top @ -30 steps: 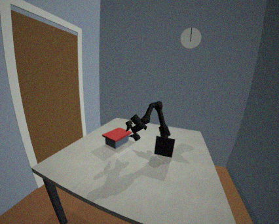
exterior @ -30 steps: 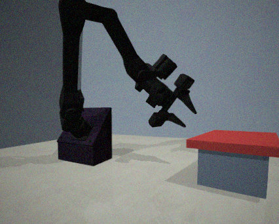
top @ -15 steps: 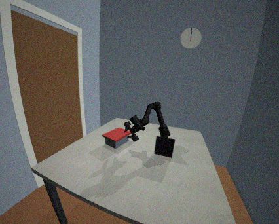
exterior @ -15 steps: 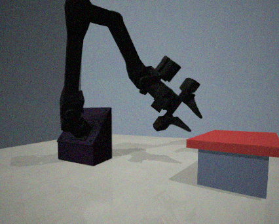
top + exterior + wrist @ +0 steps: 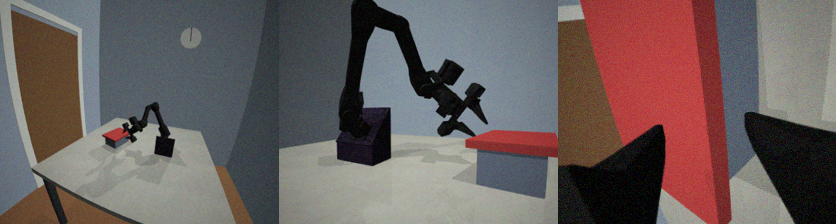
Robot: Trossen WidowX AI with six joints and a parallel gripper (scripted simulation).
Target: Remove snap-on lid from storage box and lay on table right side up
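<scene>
Right now the red lid is 9 cm ahead of my gripper tip, 3 cm to the right of it and 1 cm below it. Also, from my gripper tip: storage box 9 cm ahead, 3 cm to the right, 6 cm below.
</scene>
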